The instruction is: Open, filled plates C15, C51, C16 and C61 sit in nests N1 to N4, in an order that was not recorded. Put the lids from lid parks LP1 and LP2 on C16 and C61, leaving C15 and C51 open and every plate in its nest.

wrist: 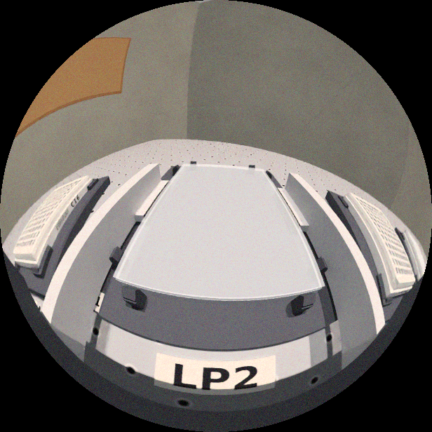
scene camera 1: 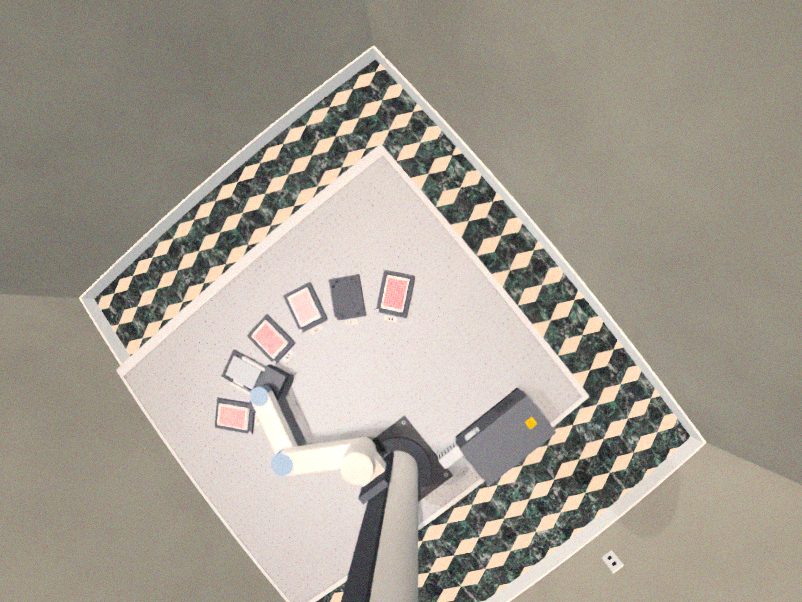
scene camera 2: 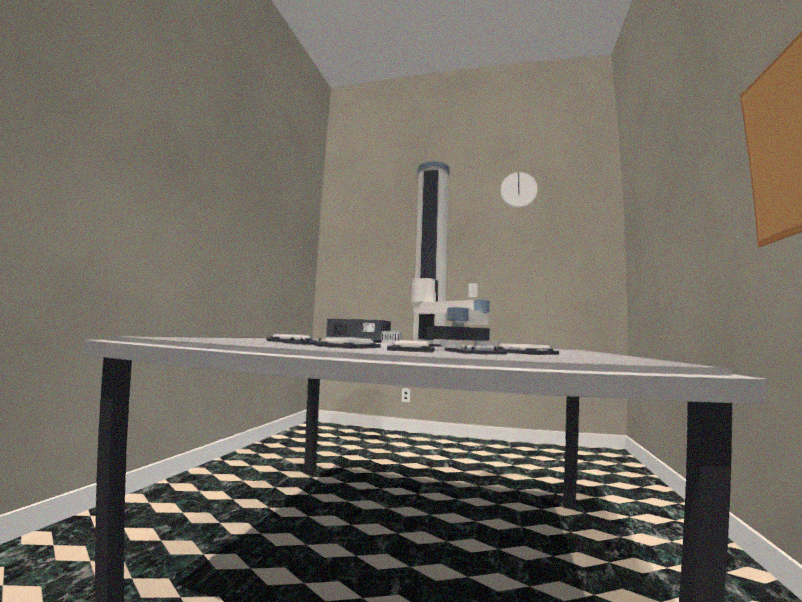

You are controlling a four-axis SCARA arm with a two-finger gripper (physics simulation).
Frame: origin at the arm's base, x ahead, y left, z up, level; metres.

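Seen in the pictures: gripper, between the fingertips: [scene camera 1: 237,370] [scene camera 2: 477,345]; arm's base, origin of its link: [scene camera 1: 398,467].
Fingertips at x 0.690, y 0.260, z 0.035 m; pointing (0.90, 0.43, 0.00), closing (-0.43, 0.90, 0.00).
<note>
Offsets run from my fingertips to a thing's top centre. "*": to the spot under its first point.
My gripper [scene camera 1: 246,375] [wrist: 224,176] is down at lid park LP2 [wrist: 215,327]. It is shut on the pale lid @[dx -0.020, dy -0.009, dz -0.004 m] [scene camera 1: 242,370] [wrist: 215,245], its pads against the two long edges. The lid lies level between the park's corner posts. Plate C16 @[dx -0.131, dy +0.136, dz +0.004 m] [scene camera 1: 233,415] [wrist: 52,220] sits open in the nest left of LP2 in the wrist view. Another open plate @[dx +0.014, dy -0.179, dz +0.004 m] [scene camera 1: 270,337] [wrist: 382,240] sits in the nest to the right; its label cannot be read. Beyond it, a plate @[dx +0.023, dy -0.368, dz +0.007 m] [scene camera 1: 304,306] looks paler, as if lidded. A red-filled plate @[dx -0.157, dy -0.674, dz +0.004 m] [scene camera 1: 395,292] sits at the far end. Lid park LP1 @[dx -0.051, dy -0.521, dz -0.002 m] [scene camera 1: 347,296] is bare.
The nests and parks form an arc on the pale table [scene camera 1: 362,213] [scene camera 2: 194,350]. Both neighbouring plates stand close outside the fingers. A dark grey box @[* dx -0.794, dy -0.660, dz +0.093 m] [scene camera 1: 505,437] [scene camera 2: 353,328] stands beside the arm's base [scene camera 1: 421,434].
</note>
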